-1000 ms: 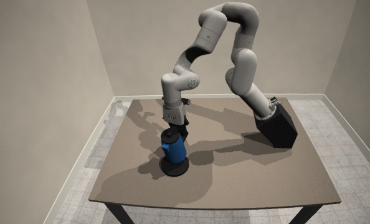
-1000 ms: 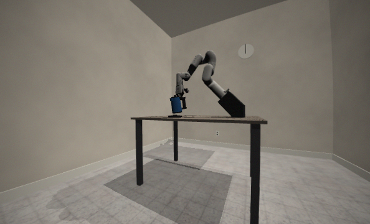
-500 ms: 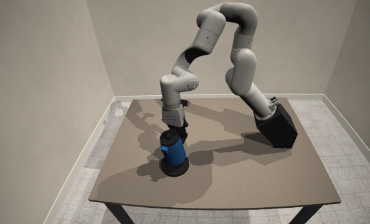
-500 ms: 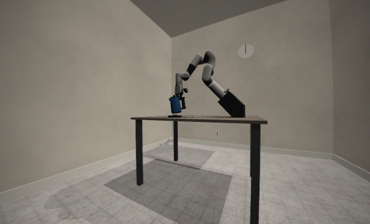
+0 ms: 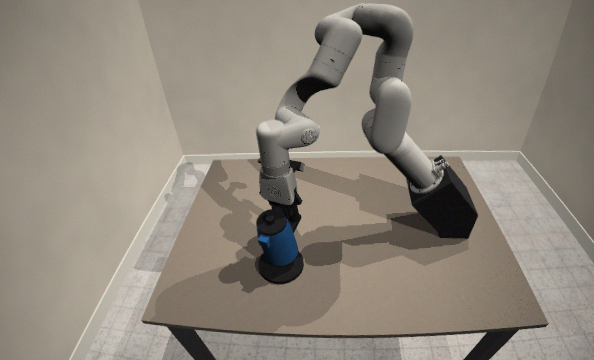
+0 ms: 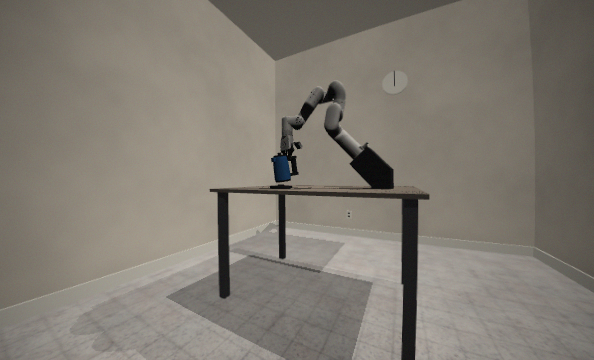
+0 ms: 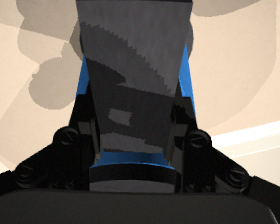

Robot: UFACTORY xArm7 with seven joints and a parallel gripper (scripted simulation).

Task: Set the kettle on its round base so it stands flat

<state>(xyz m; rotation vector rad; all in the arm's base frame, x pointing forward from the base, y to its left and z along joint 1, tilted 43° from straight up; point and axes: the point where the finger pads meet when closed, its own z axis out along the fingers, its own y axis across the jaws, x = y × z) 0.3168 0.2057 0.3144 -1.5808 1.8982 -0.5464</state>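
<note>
The blue kettle lies 6 cm below my hand and 2 cm to the left of it. The rest, counted from my hand: black round base: 19 cm below, 6 cm to the left, 1 cm ahead.
</note>
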